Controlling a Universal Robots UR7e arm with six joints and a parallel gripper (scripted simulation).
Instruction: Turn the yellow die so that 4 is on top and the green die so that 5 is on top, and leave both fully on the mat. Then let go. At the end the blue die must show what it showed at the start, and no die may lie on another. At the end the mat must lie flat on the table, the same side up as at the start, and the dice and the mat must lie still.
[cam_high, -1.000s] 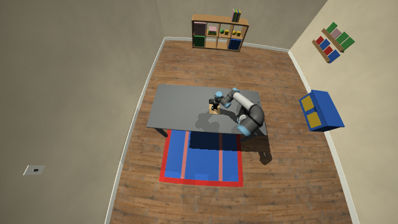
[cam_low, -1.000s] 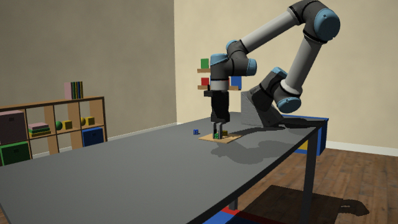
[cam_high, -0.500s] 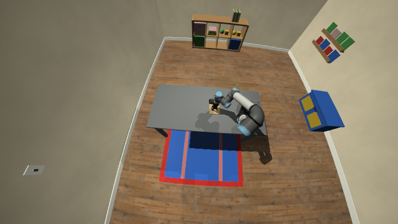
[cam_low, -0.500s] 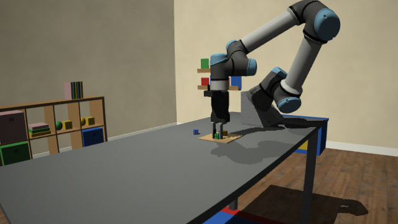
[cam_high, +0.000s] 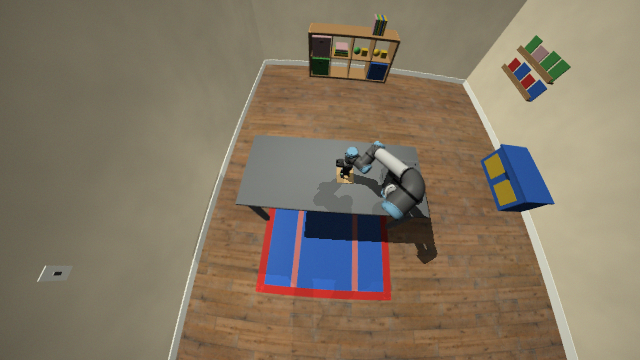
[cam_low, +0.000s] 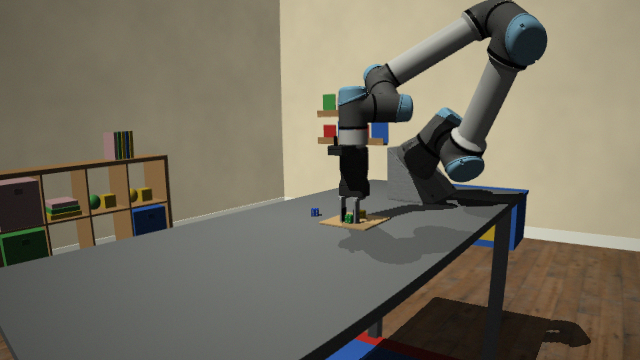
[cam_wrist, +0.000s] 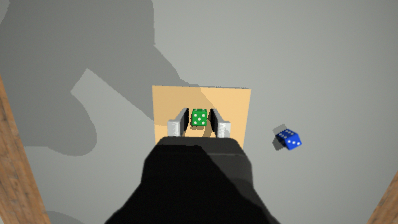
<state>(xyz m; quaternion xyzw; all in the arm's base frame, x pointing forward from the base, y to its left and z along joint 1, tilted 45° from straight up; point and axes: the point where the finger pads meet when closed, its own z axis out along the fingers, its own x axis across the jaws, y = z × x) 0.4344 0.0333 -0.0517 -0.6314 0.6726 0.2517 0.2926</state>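
Now: hand 1 cm above the green die. From my hand the other things lie so: yellow die: 6 cm behind, 1 cm below; tan mat: 3 cm behind, 2 cm below; blue die: 4 cm behind, 13 cm to the right, 1 cm below.
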